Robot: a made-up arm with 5 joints.
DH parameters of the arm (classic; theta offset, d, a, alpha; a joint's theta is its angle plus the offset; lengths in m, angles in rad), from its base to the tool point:
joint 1: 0 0.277 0 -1.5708
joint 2: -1.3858 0 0.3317 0
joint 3: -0.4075 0 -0.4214 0
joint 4: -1.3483 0 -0.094 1.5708
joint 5: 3.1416 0.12 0 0
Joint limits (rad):
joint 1: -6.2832..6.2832
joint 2: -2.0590..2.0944
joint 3: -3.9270..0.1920
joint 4: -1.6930..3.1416
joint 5: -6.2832..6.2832
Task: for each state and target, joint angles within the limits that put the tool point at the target. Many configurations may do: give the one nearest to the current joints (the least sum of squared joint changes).
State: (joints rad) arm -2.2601 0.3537 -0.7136 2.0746 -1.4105
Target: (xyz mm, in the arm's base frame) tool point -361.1 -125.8 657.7
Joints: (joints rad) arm -2.8064 -0.3768 -1.4409 2.0067 -1.4105
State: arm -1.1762 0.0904 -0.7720 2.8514 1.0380
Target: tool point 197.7 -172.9 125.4
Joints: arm -0.7186 0.6515 -0.8400 2.5056 1.0380
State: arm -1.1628 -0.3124 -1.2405 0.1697 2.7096
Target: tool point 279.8 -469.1 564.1
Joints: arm -1.0330 -0.2557 -0.9596 0.2293 2.7096
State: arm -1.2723 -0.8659 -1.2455 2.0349 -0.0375
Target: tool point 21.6 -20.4 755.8
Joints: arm -0.7569 -1.1770 -1.3008 2.1526 -0.0375
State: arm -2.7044 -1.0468 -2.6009 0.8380 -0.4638
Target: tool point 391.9 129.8 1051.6
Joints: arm -2.8218 -0.9206 -2.4657 0.9062 -0.4638
